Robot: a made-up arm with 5 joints.
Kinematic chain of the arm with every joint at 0, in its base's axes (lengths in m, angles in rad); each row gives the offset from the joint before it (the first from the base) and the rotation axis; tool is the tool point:
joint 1: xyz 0 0 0.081 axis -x
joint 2: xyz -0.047 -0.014 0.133 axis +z
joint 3: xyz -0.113 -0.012 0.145 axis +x
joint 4: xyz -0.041 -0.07 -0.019 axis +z
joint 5: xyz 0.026 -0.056 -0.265 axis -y
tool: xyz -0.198 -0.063 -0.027
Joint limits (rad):
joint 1: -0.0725..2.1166
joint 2: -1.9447..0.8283
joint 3: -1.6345..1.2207
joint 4: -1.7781..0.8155
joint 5: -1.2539..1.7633
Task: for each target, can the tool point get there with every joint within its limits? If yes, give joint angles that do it. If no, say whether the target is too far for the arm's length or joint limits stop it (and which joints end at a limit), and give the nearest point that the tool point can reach.
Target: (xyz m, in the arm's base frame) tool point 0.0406 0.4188 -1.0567
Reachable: no: too far | nearest point -0.1842 0.2481 -0.4977 | short by 0.626 m
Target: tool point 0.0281 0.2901 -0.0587
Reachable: yes | joints 0.5569 -1.4777 0.2618 -1.2160 -0.2286
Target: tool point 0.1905 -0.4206 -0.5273
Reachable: no: joint limits stop it (at a limit: joint 1, joint 3, joint 4) | nearest point 0.1028 -0.2131 -0.3285 | short by 0.300 m
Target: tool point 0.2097 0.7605 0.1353
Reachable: no: joint limits stop it (at a limit: joint 1, joint 2, joint 3, joint 5) | nearest point 0.2007 0.6786 0.1832 | short by 0.095 m
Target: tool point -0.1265 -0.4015 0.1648
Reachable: yes | joints 0.4561 0.6124 -0.5451 -1.3670 0.9141
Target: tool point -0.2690 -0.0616 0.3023
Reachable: yes | joints 0.9585 0.0931 0.2701 0.2645 -0.8781
